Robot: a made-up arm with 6 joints. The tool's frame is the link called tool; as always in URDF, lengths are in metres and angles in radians. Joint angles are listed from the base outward. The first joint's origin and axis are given. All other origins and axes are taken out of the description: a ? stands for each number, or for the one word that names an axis. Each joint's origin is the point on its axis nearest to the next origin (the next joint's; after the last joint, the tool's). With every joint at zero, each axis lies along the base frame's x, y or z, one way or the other. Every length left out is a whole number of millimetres.
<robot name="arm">
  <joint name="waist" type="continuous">
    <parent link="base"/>
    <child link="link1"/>
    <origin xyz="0 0 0.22"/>
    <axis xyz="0 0 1"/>
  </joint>
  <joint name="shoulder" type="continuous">
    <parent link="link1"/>
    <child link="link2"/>
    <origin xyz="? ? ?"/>
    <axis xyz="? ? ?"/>
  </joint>
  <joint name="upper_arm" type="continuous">
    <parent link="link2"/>
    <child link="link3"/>
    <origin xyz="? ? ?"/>
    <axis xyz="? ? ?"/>
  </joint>
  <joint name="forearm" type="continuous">
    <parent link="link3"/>
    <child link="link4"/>
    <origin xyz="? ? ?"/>
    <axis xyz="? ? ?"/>
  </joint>
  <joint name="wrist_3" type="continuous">
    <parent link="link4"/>
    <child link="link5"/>
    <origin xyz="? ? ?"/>
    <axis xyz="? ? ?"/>
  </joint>
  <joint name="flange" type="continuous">
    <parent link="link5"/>
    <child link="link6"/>
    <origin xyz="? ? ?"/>
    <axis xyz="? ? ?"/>
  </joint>
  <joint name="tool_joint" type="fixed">
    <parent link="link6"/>
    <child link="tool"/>
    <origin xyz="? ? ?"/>
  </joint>
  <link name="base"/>
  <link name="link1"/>
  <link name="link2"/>
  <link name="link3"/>
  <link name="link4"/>
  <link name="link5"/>
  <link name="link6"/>
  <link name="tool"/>
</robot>
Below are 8 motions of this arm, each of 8 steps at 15 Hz.
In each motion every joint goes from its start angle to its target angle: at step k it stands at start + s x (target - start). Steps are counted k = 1, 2, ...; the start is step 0. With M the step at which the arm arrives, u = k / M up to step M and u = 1 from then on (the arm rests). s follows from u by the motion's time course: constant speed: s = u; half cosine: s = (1 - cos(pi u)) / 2; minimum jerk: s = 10 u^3 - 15 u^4 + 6 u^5.
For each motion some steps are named. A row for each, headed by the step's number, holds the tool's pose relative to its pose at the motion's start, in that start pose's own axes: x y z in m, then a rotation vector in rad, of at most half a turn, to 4 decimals.
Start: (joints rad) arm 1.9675 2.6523 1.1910 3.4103 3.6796 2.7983
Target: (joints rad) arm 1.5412 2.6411 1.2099 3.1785 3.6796 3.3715
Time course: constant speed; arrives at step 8
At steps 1, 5, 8:
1: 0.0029 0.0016 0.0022 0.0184 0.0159 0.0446
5: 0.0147 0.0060 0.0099 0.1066 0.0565 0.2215
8: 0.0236 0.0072 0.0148 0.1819 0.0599 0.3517

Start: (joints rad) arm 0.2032 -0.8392 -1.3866 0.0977 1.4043 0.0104
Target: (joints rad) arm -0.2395 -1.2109 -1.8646 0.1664 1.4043 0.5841
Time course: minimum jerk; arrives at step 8
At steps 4, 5, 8:
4: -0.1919 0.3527 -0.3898 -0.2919 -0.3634 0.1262
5: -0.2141 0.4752 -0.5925 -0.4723 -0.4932 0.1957
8: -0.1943 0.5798 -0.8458 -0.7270 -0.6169 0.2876

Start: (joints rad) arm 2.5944 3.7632 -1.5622 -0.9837 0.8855 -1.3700
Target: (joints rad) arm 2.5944 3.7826 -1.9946 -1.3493 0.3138 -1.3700
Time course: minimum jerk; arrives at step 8
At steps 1, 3, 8:
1: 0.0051 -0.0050 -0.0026 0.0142 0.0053 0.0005
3: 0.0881 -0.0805 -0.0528 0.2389 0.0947 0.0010
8: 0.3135 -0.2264 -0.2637 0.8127 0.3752 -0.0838

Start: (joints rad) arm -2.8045 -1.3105 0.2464 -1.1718 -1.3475 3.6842
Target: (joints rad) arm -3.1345 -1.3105 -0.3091 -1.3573 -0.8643 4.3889
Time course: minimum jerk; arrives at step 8
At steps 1, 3, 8:
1: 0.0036 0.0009 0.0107 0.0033 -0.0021 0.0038
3: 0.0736 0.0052 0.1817 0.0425 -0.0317 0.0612
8: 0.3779 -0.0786 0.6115 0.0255 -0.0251 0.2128

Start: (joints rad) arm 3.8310 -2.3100 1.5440 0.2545 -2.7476 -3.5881
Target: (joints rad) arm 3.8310 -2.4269 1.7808 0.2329 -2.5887 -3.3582
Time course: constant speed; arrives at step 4
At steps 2, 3, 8:
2: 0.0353 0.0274 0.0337 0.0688 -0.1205 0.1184
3: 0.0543 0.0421 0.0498 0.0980 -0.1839 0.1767
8: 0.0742 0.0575 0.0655 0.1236 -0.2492 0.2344

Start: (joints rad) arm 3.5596 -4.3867 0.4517 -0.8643 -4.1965 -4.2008
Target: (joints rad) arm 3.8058 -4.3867 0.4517 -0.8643 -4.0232 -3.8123
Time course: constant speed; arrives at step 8
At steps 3, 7, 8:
3: 0.0434 -0.0919 -0.0852 -0.0304 -0.0729 0.1429
7: 0.1057 -0.2250 -0.1839 -0.0877 -0.1630 0.3405
8: 0.1220 -0.2599 -0.2057 -0.1049 -0.1839 0.3911

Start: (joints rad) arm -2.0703 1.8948 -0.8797 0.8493 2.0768 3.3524
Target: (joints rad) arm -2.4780 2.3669 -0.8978 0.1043 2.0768 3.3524
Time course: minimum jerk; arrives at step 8
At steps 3, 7, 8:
3: -0.0570 0.2951 0.0341 -0.1508 0.0072 0.2629
7: -0.4337 0.9327 0.1568 -0.5020 -0.1169 0.8985
8: -0.4452 0.9441 0.1606 -0.5092 -0.1222 0.9118

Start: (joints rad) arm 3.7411 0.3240 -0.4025 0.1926 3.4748 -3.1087
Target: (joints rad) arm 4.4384 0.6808 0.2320 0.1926 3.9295 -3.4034
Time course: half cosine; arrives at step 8
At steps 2, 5, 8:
2: 0.1304 -0.0111 -0.0301 -0.0125 -0.2087 -0.1487
5: 0.5995 -0.2913 -0.0204 -0.1586 -1.0146 -0.6148
8: 0.7831 -0.5891 0.0929 -0.3040 -1.4928 -0.7656

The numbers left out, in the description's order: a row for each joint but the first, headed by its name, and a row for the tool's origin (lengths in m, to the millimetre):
shoulder: xyz 0 0.041 0, axis 0 1 0
upper_arm: xyz 0 0 0.973, axis 0 1 0
forearm: xyz 0 0 0.833, axis 0 0 1
wrist_3: xyz 0 0 0, axis 0 1 0
flange: xyz 0 0 0.171, axis 0 0 1
tool: xyz 0 0 0

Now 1 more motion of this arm.
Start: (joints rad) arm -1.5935 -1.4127 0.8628 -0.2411 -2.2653 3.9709
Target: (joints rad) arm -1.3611 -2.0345 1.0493 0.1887 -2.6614 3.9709
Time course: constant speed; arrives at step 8
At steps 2, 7, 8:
2: 0.1243 0.0677 0.1955 0.0942 0.1927 -0.1441
7: 0.4999 0.0967 0.6273 0.3782 0.6434 -0.5094
8: 0.5787 0.0785 0.7021 0.4424 0.7281 -0.5826

